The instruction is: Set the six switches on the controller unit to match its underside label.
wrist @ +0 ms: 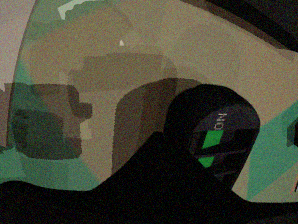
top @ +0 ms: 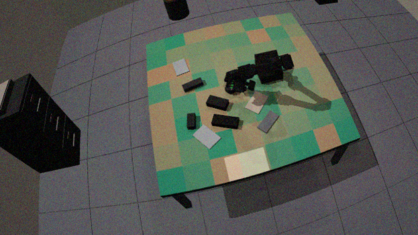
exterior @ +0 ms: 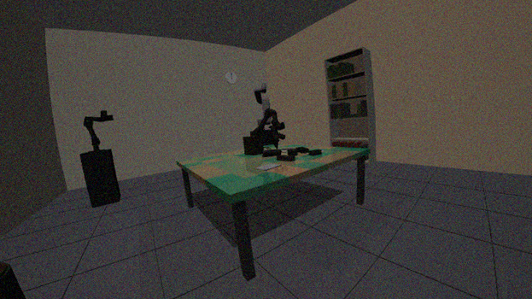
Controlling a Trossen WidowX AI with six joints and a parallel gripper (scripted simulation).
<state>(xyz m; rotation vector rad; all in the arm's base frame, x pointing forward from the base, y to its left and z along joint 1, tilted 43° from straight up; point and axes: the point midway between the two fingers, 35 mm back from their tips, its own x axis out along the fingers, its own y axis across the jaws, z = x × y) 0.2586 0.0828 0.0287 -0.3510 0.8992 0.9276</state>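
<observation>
My gripper tip is 14 cm short of the module, 4 cm to the right of it and 3 cm above it.
</observation>
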